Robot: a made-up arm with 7 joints. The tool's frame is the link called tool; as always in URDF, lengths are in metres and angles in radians. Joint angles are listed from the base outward.
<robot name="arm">
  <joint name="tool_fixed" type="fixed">
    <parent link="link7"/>
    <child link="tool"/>
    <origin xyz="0.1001 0.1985 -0.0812" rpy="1.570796 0 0"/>
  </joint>
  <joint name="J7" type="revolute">
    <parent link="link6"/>
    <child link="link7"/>
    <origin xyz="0.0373 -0.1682 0.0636" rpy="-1.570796 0 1.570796"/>
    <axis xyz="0 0 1"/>
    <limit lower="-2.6" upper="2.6"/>
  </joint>
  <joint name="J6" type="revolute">
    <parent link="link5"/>
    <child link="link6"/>
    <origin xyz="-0.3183 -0.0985 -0.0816" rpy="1.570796 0 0"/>
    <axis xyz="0 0 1"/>
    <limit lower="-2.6" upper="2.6"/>
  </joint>
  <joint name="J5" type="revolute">
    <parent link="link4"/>
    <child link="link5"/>
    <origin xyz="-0.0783 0.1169 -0.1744" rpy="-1.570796 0 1.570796"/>
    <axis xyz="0 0 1"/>
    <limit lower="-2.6" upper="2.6"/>
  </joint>
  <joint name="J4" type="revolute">
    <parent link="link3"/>
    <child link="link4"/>
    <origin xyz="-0.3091 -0.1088 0.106" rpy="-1.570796 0 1.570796"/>
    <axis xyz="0 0 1"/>
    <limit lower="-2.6" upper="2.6"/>
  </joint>
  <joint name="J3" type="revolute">
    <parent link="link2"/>
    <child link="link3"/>
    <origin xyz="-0.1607 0.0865 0.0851" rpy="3.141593 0 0"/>
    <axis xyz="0 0 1"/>
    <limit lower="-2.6" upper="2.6"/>
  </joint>
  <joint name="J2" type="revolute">
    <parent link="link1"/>
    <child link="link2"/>
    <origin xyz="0.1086 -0.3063 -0.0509" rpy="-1.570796 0 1.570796"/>
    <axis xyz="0 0 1"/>
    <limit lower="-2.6" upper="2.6"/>
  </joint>
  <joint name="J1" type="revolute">
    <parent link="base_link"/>
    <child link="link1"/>
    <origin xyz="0 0 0.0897" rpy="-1.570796 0 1.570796"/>
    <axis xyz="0 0 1"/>
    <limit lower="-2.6" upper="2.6"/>
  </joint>
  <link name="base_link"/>
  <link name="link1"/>
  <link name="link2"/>
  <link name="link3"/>
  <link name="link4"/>
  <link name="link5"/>
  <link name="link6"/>
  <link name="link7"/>
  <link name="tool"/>
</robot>
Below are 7 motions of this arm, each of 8 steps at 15 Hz.
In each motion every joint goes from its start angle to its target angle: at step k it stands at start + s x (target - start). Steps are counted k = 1, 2, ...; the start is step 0. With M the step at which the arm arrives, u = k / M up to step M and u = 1 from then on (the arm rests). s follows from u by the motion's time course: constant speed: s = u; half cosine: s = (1 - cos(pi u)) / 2; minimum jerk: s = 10 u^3 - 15 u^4 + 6 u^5.
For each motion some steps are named. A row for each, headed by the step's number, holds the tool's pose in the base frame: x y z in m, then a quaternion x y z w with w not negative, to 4 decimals.
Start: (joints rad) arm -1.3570 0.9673 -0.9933 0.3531 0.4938 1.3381 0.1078
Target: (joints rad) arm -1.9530 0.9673 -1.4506 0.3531 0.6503 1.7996 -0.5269
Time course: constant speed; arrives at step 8
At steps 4, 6, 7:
4: -0.3611 -0.4679 0.3446 -0.3226 -0.8464 0.0031 0.4238
6: -0.3918 -0.4297 0.3010 -0.3818 -0.8427 -0.0092 0.3795
7: -0.4018 -0.4050 0.2824 -0.4106 -0.8363 -0.0095 0.3633

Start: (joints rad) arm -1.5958 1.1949 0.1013 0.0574 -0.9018 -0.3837 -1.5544
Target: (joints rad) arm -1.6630 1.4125 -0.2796 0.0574 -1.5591 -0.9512 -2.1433
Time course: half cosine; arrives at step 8
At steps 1, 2, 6, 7, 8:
1: -0.1566 -0.5795 0.4141 -0.2512 -0.5780 -0.6679 0.3959
2: -0.1542 -0.5525 0.4222 -0.3305 -0.5540 -0.6723 0.3630
6: 0.0088 -0.4297 0.4315 -0.7804 -0.2841 -0.5327 0.1626
7: 0.0502 -0.4295 0.4189 -0.8313 -0.2289 -0.4869 0.1394
8: 0.0650 -0.4310 0.4132 -0.8477 -0.2089 -0.4695 0.1319

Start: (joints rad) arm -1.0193 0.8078 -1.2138 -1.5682 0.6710 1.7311 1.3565
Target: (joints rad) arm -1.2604 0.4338 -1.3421 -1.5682 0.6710 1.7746 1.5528
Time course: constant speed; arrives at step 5
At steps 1, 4, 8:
1: -0.1245 -0.3683 0.2438 0.3449 -0.4826 -0.3274 0.7355
4: -0.1008 -0.3929 0.1795 0.4262 -0.3627 -0.3009 0.7722
8: -0.0943 -0.3976 0.1568 0.4528 -0.3227 -0.2874 0.7799

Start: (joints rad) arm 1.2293 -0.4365 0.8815 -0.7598 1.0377 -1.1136 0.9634
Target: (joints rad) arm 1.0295 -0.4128 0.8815 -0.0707 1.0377 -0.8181 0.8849
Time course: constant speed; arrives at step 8
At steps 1, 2, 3, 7, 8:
1: 0.7355 0.6385 -0.1025 0.2128 0.0293 -0.9218 0.3226
2: 0.7178 0.6670 -0.0674 0.2125 0.0933 -0.9154 0.3289
3: 0.7001 0.6915 -0.0284 0.2130 0.1565 -0.9043 0.3351
7: 0.6323 0.7402 0.1548 0.2230 0.3965 -0.8158 0.3571
8: 0.6167 0.7387 0.2037 0.2277 0.4517 -0.7833 0.3614

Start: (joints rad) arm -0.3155 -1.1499 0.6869 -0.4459 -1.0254 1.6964 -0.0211
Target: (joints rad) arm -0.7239 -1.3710 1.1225 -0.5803 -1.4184 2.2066 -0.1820
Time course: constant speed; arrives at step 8
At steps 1, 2, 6, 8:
1: 0.0385 0.0135 0.2335 -0.3058 -0.7225 -0.6196 0.0218
2: 0.0134 -0.0089 0.2494 -0.3277 -0.7088 -0.6171 0.0970
6: -0.0436 -0.1371 0.3196 -0.3623 -0.6403 -0.5502 0.3951
8: -0.0381 -0.2196 0.3438 -0.3436 -0.6034 -0.4841 0.5325

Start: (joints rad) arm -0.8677 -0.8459 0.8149 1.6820 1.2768 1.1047 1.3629
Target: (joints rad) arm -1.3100 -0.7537 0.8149 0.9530 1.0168 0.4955 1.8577
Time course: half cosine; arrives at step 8
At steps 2, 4, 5, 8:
2: 0.3128 -0.0302 0.1649 -0.5005 0.1218 -0.7449 0.4240
4: 0.3513 -0.1293 0.0562 -0.3693 0.0319 -0.8354 0.4057
5: 0.3843 -0.1922 0.0047 -0.2966 -0.0210 -0.8674 0.3990
8: 0.4488 -0.3043 -0.0604 -0.1828 -0.1107 -0.8934 0.3953

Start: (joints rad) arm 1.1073 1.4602 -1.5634 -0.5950 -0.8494 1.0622 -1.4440
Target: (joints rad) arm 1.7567 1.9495 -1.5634 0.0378 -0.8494 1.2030 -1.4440
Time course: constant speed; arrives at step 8
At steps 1, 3, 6, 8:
1: -0.4496 0.4381 -0.0514 0.1299 0.7349 -0.4512 0.4893
3: -0.4246 0.3626 -0.1688 0.1178 0.6427 -0.4874 0.5793
6: -0.3658 0.2195 -0.2937 0.0873 0.5063 -0.4954 0.7005
8: -0.3162 0.1185 -0.3416 0.0607 0.4247 -0.4728 0.7697

